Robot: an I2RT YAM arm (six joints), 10 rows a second.
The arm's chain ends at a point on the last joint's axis. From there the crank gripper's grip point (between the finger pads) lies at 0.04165 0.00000 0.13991 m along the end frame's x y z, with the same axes.
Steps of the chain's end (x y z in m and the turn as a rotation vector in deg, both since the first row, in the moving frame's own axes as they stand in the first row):
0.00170, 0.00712, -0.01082, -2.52, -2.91, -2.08
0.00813, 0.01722, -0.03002, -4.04, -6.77, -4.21
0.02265, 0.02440, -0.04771, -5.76, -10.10, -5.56
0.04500, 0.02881, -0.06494, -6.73, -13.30, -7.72
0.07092, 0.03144, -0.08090, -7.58, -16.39, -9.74
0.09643, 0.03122, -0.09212, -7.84, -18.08, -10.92
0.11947, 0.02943, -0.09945, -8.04, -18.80, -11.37
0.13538, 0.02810, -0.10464, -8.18, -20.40, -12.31
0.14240, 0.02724, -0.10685, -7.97, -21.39, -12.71
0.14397, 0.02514, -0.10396, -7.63, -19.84, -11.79
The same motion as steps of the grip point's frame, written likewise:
-0.00537, 0.01193, -0.00899, -2.52, -2.91, -2.08
-0.00838, 0.02478, -0.02633, -4.04, -6.77, -4.21
-0.00197, 0.03590, -0.04310, -5.76, -10.10, -5.56
0.01260, 0.04221, -0.05978, -6.73, -13.30, -7.72
0.03102, 0.04677, -0.07565, -7.58, -16.39, -9.74
0.05242, 0.04718, -0.08695, -7.84, -18.08, -10.92
0.07373, 0.04592, -0.09437, -8.04, -18.80, -11.37
0.08572, 0.04508, -0.09978, -8.18, -20.40, -12.31
0.09022, 0.04387, -0.10212, -7.97, -21.39, -12.71
0.09552, 0.04076, -0.09889, -7.63, -19.84, -11.79

